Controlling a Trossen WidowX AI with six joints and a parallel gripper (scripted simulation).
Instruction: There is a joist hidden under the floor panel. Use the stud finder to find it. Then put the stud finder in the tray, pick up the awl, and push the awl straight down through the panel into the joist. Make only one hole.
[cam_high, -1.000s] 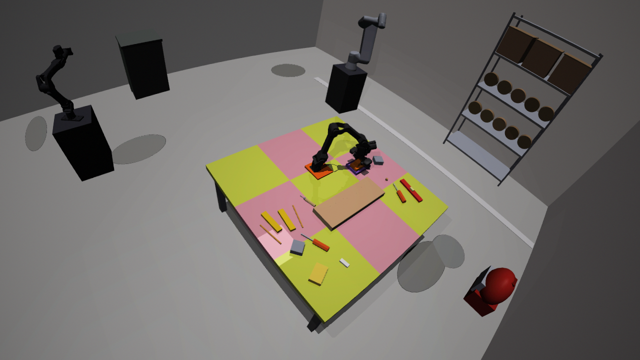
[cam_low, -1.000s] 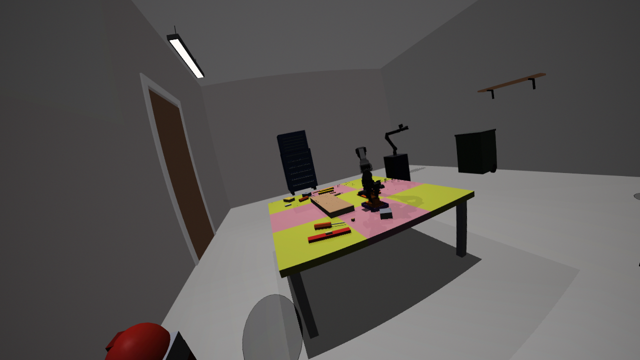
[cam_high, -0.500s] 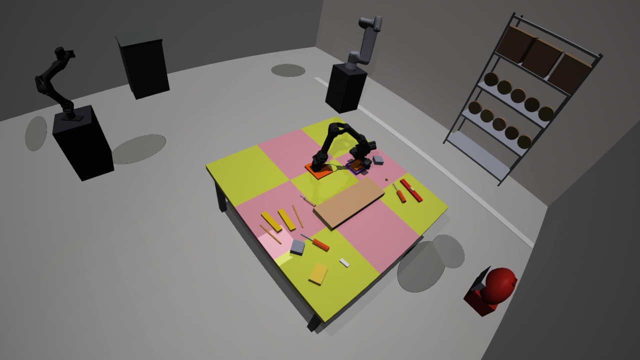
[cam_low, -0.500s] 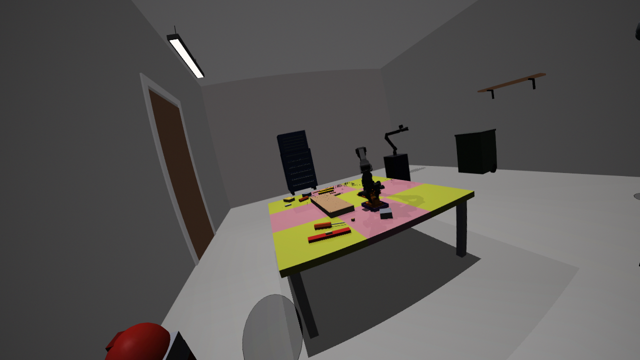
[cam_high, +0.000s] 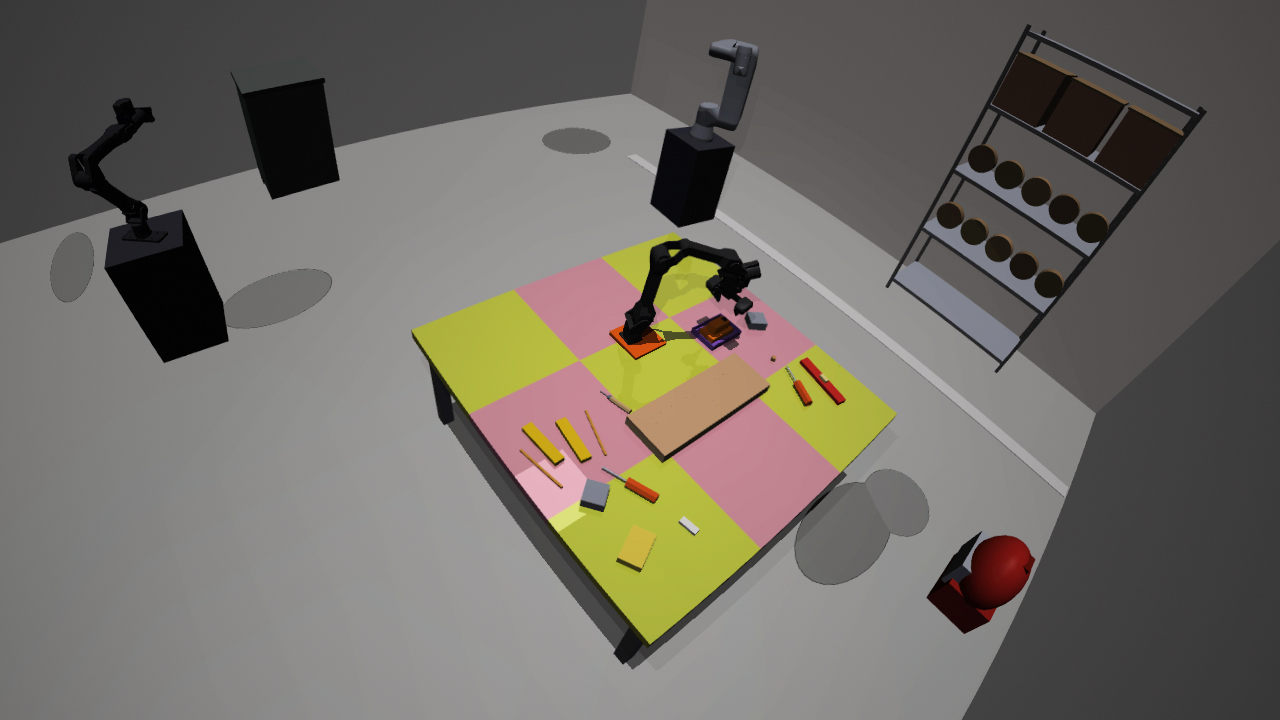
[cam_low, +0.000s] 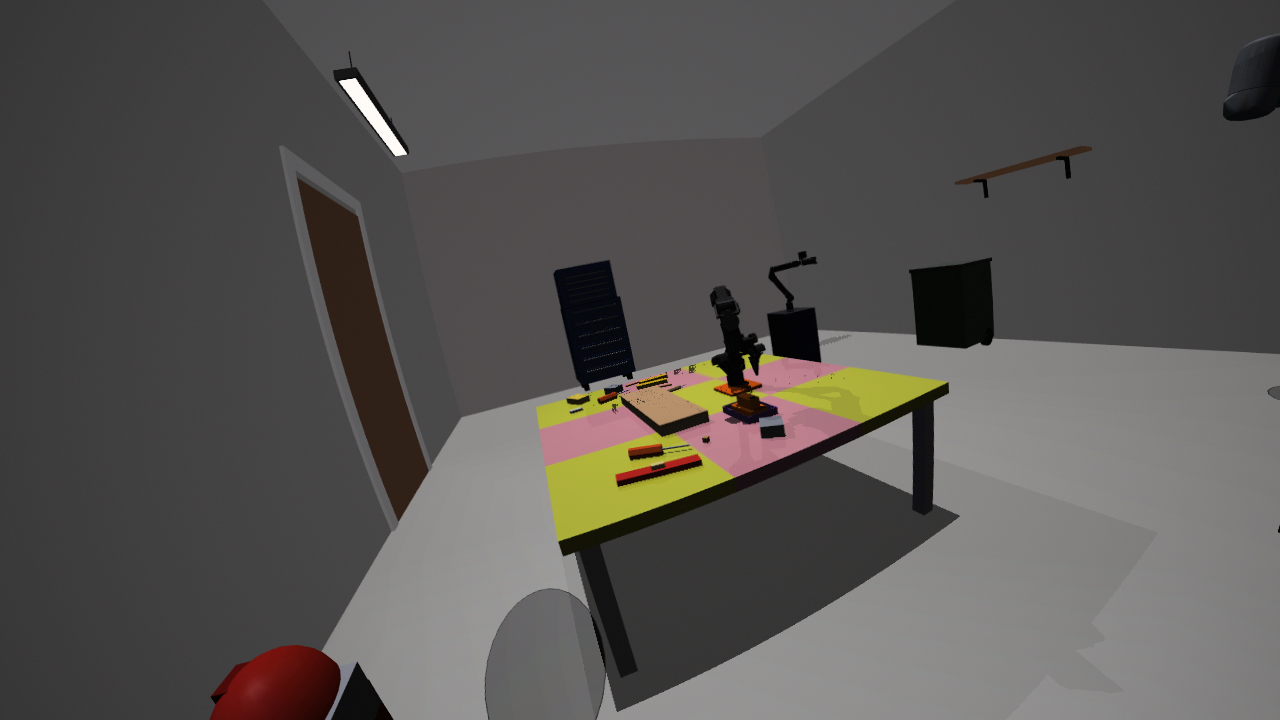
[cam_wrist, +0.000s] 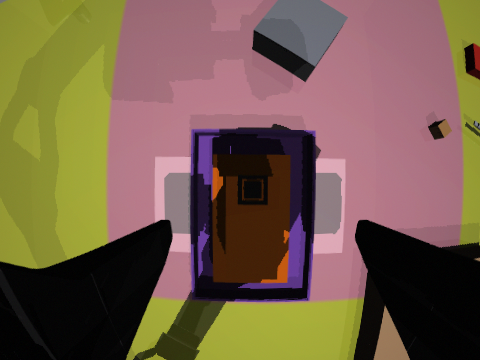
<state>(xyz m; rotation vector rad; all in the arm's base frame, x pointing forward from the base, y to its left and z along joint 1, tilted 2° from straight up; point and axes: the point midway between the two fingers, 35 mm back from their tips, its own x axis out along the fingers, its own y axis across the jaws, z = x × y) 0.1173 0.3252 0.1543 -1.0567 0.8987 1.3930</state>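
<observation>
My gripper tip is 55 cm to the left of the awl, 12 cm above it and 8 cm short of it. Round my gripper tip: small brown cube 21 cm ahead, 12 cm below, 10 cm to the left; orange stud finder 8 cm below; purple tray 11 cm below, 1 cm to the right.
</observation>
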